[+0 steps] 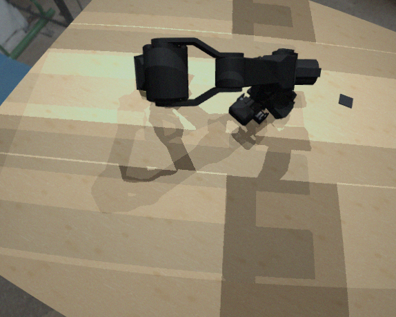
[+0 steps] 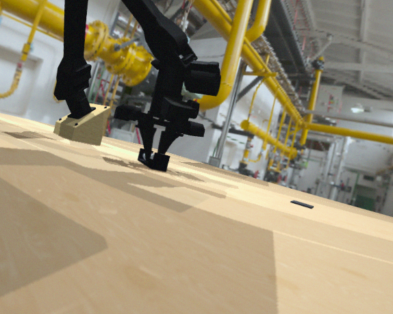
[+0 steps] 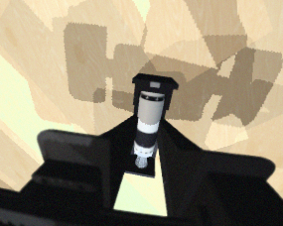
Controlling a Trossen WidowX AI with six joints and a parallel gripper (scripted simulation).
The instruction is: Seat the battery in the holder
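Now: gripper tip 10 mm below the cylindrical battery. The rest, counted from my gripper tip: flat black square (290 mm ahead, 140 mm to the left, 10 mm below).
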